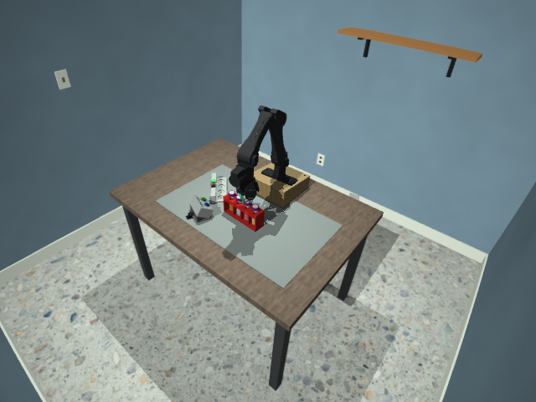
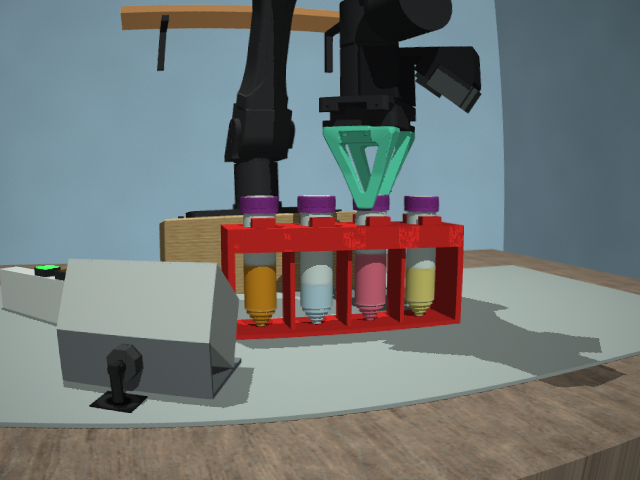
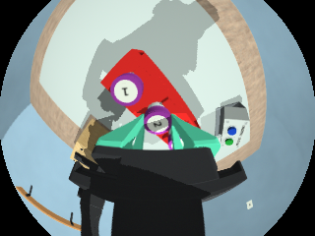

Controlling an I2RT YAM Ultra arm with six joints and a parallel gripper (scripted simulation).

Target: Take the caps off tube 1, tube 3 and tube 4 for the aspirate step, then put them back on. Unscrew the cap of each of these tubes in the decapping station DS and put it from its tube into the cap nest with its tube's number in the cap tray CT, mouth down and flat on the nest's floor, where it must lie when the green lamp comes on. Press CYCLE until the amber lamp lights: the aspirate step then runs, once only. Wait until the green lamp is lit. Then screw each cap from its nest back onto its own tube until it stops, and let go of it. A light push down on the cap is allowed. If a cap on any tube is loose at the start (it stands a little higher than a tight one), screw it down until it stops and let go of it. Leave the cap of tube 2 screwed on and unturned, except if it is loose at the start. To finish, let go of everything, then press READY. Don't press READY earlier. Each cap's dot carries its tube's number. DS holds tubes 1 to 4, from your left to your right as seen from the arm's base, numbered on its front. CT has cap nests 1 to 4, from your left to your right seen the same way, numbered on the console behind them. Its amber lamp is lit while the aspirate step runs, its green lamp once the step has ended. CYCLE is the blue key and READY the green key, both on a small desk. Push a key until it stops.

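My hand is 23 cm to the left of the green key, 6 cm short of it and 5 cm above it. The rest, counted from my hand: grey key desk (21 cm to the right, 9 cm ahead, 6 cm below); blue key (18 cm to the right, 8 cm ahead, 5 cm below).
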